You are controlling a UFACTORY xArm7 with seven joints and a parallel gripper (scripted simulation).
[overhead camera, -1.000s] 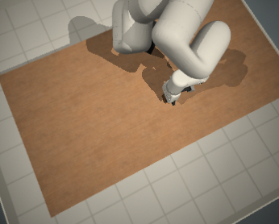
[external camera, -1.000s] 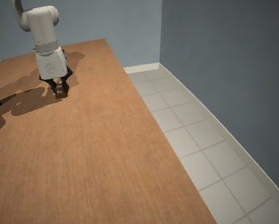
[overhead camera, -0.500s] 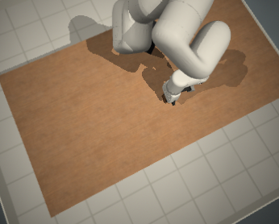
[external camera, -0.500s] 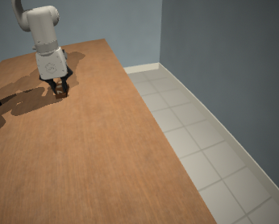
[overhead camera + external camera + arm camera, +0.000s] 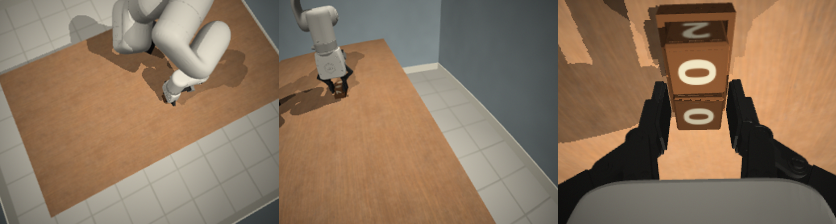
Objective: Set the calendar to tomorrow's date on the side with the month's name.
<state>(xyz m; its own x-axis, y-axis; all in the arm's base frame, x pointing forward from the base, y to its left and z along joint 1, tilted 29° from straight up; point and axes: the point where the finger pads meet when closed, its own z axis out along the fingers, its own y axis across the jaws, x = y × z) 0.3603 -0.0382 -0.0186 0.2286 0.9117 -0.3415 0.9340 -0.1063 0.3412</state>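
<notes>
Right now the brown wooden tray is 3 cm below my hand and 2 cm to the left of it. Also, from my hand: brown wooden cube (3 cm to the left, 1 cm below, 1 cm ahead).
</notes>
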